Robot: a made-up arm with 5 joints. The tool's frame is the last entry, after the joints.
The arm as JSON. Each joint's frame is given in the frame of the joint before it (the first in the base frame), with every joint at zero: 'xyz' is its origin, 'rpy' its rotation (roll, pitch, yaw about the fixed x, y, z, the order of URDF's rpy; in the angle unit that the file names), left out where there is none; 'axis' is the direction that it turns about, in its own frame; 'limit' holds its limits. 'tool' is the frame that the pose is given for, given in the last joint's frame.
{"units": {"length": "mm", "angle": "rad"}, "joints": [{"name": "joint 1", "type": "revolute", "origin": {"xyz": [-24.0, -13.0, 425.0]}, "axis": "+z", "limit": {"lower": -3.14, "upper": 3.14}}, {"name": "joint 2", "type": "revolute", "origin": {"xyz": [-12.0, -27.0, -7.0]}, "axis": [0.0, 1.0, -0.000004], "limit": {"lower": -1.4, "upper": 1.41}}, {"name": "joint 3", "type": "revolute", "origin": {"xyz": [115.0, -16.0, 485.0]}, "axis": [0.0, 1.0, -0.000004], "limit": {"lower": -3.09, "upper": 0.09}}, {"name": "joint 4", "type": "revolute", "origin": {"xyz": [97.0, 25.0, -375.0]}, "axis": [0.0, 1.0, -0.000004], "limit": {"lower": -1.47, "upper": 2.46}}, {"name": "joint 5", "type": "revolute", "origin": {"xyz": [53.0, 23.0, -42.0]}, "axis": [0.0, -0.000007, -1.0], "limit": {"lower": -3.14, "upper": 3.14}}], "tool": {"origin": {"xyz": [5.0, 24.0, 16.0], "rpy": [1.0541, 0.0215, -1.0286]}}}
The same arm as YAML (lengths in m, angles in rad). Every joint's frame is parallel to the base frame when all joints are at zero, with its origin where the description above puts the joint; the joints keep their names.
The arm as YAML. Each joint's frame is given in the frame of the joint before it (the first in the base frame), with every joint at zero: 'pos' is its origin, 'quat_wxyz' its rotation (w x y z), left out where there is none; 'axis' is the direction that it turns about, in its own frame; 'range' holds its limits. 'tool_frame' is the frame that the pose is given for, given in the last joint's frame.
length_unit: m
angle_unit: rad
joints:
  - joint: joint 1
    pos: [-0.024, -0.013, 0.425]
    axis: [0.0, 0.0, 1.0]
    range: [-3.14, 3.14]
  - joint: joint 2
    pos: [-0.012, -0.027, -0.007]
    axis: [0.0, 1.0, 0.0]
    range: [-1.4, 1.41]
  - joint: joint 3
    pos: [0.115, -0.016, 0.485]
    axis: [0.0, 1.0, 0.0]
    range: [-3.09, 0.09]
  - joint: joint 4
    pos: [0.097, 0.025, -0.375]
    axis: [0.0, 1.0, 0.0]
    range: [-1.47, 2.46]
  - joint: joint 5
    pos: [0.053, 0.023, -0.042]
    axis: [0.0, 0.0, -1.0]
    range: [-3.14, 3.14]
tool_frame:
  pos: [0.005, 0.024, 0.016]
  quat_wxyz: [0.749784, 0.442463, -0.239328, -0.429852]

